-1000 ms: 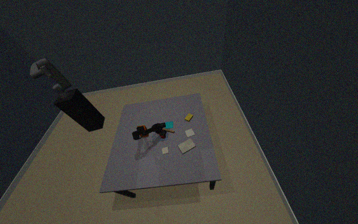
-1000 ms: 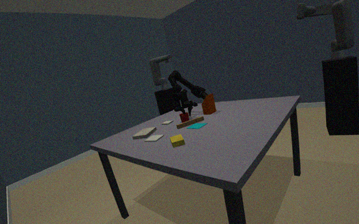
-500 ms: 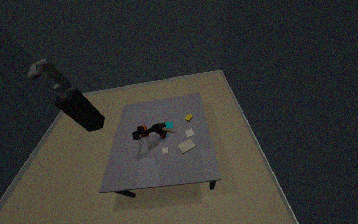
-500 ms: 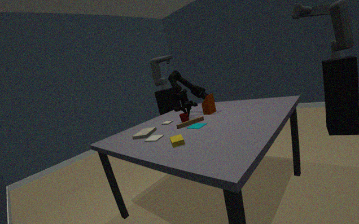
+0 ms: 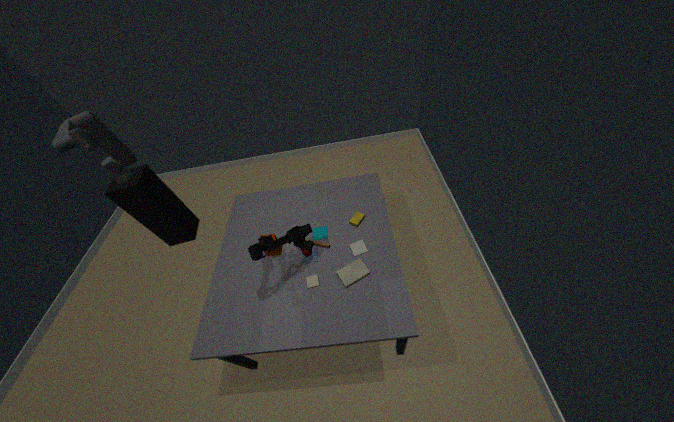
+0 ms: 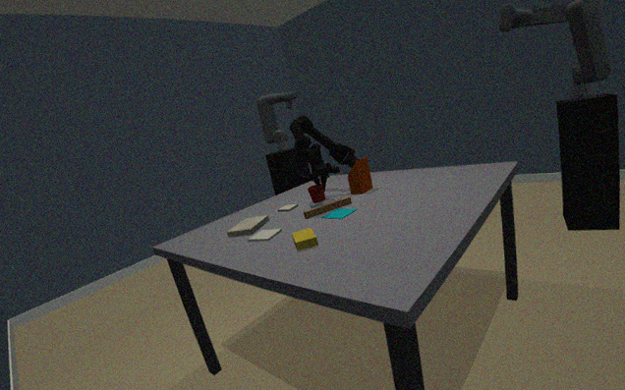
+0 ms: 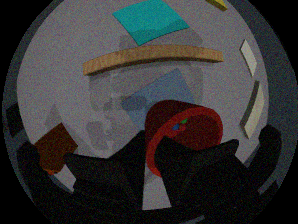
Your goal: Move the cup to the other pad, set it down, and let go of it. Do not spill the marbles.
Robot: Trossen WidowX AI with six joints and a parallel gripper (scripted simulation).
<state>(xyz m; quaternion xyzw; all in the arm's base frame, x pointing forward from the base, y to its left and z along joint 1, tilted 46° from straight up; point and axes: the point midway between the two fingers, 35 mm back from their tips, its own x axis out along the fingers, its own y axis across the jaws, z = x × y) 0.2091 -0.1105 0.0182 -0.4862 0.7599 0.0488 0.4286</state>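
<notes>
The teal pad lies 13 cm ahead of my gripper tip, 14 cm to the left of it and 8 cm below it. The rest, counted from my gripper tip: red cup (2 cm ahead, 2 cm to the right); wooden stick (8 cm ahead, 6 cm to the left, 6 cm below); pale blue pad (3 cm ahead, 2 cm to the right, 8 cm below).
</notes>
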